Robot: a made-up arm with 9 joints. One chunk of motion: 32 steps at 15 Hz.
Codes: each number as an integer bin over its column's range. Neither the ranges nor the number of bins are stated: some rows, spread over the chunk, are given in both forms.
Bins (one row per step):
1: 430 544 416 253 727 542 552 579 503
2: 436 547 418 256 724 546 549 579 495
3: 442 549 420 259 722 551 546 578 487
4: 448 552 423 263 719 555 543 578 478
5: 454 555 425 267 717 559 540 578 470
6: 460 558 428 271 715 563 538 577 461
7: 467 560 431 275 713 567 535 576 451
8: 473 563 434 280 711 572 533 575 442
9: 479 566 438 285 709 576 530 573 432
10: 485 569 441 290 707 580 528 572 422
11: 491 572 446 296 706 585 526 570 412
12: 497 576 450 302 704 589 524 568 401
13: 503 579 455 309 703 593 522 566 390
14: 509 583 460 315 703 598 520 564 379
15: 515 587 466 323 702 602 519 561 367
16: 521 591 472 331 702 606 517 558 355
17: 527 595 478 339 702 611 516 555 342
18: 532 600 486 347 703 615 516 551 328
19: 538 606 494 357 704 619 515 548 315
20: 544 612 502 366 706 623 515 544 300
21: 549 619 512 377 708 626 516 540 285
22: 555 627 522 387 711 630 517 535 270
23: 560 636 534 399 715 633 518 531 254
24: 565 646 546 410 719 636 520 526 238
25: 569 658 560 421 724 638 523 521 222
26: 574 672 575 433 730 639 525 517 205
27: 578 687 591 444 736 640 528 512 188
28: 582 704 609 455 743 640 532 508 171
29: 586 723 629 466 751 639 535 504 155
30: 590 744 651 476 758 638 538 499 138
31: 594 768 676 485 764 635 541 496 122
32: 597 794 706 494 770 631 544 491 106
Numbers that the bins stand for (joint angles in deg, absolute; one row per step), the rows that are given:
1: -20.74 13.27 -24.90 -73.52 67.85 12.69 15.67 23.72 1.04
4: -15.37 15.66 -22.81 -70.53 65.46 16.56 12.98 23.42 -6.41
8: -7.91 18.94 -19.53 -65.46 63.08 21.64 10.00 22.52 -17.15
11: -2.55 21.63 -15.95 -60.69 61.58 25.51 7.91 21.03 -26.10
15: 4.61 26.10 -9.99 -52.64 60.39 30.58 5.82 18.35 -39.52
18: 9.68 29.98 -4.02 -45.48 60.69 34.46 4.93 15.37 -51.15
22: 16.54 38.03 6.72 -33.55 63.08 38.94 5.23 10.59 -68.45
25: 20.72 47.28 18.05 -23.40 66.95 41.32 7.01 6.42 -82.77
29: 25.79 66.67 38.63 -9.98 75.01 41.62 10.59 1.35 -102.76
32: 29.07 87.84 61.60 -1.63 80.67 39.23 13.28 -2.53 -117.37
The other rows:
2: -18.95 14.17 -24.31 -72.62 66.95 13.88 14.77 23.72 -1.34
3: -17.16 14.76 -23.71 -71.73 66.36 15.37 13.88 23.42 -3.73
5: -13.58 16.55 -22.22 -69.34 64.87 17.76 12.09 23.42 -8.80
6: -11.79 17.45 -21.32 -68.15 64.27 18.95 11.49 23.12 -11.48
7: -9.70 18.05 -20.43 -66.95 63.67 20.14 10.59 22.82 -14.47
9: -6.12 19.84 -18.34 -63.97 62.48 22.83 9.10 21.93 -20.13
10: -4.34 20.73 -17.44 -62.48 61.88 24.02 8.51 21.63 -23.12
12: -0.76 22.82 -14.76 -58.90 60.99 26.71 7.31 20.44 -29.38
13: 1.03 23.71 -13.27 -56.81 60.69 27.90 6.72 19.84 -32.66
14: 2.82 24.91 -11.78 -55.02 60.69 29.39 6.12 19.24 -35.94
16: 6.40 27.29 -8.20 -50.25 60.39 31.78 5.23 17.45 -43.10
17: 8.19 28.49 -6.41 -47.86 60.39 33.27 4.93 16.56 -46.98
19: 11.47 31.77 -1.64 -42.49 60.99 35.65 4.63 14.47 -55.03
20: 13.26 33.56 0.75 -39.81 61.58 36.85 4.63 13.28 -59.51
21: 14.75 35.64 3.73 -36.53 62.18 37.74 4.93 12.08 -63.98
23: 18.04 40.71 10.30 -29.97 64.27 39.83 5.52 9.40 -73.23
24: 19.53 43.70 13.88 -26.69 65.46 40.72 6.12 7.91 -78.00
26: 22.21 51.45 22.53 -19.83 68.74 41.62 7.61 5.22 -87.84
27: 23.40 55.93 27.30 -16.54 70.53 41.92 8.51 3.73 -92.91
28: 24.60 61.00 32.67 -13.26 72.62 41.92 9.70 2.54 -97.98
30: 26.98 72.93 45.20 -7.00 77.09 41.32 11.49 -0.14 -107.83
31: 28.18 80.09 52.65 -4.32 78.88 40.43 12.38 -1.04 -112.60

